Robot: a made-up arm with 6 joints. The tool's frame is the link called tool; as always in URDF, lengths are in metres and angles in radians.
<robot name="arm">
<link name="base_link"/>
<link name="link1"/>
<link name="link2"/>
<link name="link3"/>
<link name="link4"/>
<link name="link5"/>
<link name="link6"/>
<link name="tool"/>
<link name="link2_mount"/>
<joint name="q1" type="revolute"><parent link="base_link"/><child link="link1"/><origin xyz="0.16 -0.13 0.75"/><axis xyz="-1 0 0"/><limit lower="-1.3" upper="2.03" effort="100" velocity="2.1"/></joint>
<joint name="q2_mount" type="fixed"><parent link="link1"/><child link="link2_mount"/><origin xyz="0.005 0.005 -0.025"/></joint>
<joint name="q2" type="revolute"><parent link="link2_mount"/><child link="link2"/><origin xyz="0.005 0.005 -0.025"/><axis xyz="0 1 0"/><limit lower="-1.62" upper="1.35" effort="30" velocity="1.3"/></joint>
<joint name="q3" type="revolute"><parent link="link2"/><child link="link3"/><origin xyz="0.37 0.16 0.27"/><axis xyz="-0.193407 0.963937 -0.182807"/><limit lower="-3.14" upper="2.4" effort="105" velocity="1.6"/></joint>
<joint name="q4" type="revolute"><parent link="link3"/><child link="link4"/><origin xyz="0.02 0.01 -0.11"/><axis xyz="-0.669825 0.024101 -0.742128"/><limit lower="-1.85" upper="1.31" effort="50" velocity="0.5"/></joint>
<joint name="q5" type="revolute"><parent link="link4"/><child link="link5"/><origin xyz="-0.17 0.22 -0.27"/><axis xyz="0 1 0"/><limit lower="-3.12" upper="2.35" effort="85" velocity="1"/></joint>
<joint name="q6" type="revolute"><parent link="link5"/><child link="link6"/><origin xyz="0.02 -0.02 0.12"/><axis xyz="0.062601 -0.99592 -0.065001"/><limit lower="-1.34" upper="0.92" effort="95" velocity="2.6"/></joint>
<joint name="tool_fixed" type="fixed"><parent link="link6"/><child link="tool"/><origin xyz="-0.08 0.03 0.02" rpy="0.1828 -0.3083 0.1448"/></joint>
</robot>
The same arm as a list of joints. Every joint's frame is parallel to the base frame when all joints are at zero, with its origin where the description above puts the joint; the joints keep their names.
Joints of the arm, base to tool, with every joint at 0 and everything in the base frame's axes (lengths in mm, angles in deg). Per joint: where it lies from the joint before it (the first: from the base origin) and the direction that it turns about. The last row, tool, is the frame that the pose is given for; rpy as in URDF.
q1: xyz 160 -130 750 axis -x
q2: xyz 10 10 -50 axis +y
q3: xyz 370 160 270 axis -0.193407 0.963937 -0.182807
q4: xyz 20 10 -110 axis -0.669825 0.024101 -0.742128
q5: xyz -170 220 -270 axis +y
q6: xyz 20 -20 120 axis 0.062601 -0.99592 -0.065001
tool: xyz -80 30 20 rpy 10.47 -17.66 8.3
Joint limits (deg, base to tool): -74.48..116.31 -92.82..77.35 -179.91..137.51 -106..75.06 -178.76..134.65 -76.78..52.71

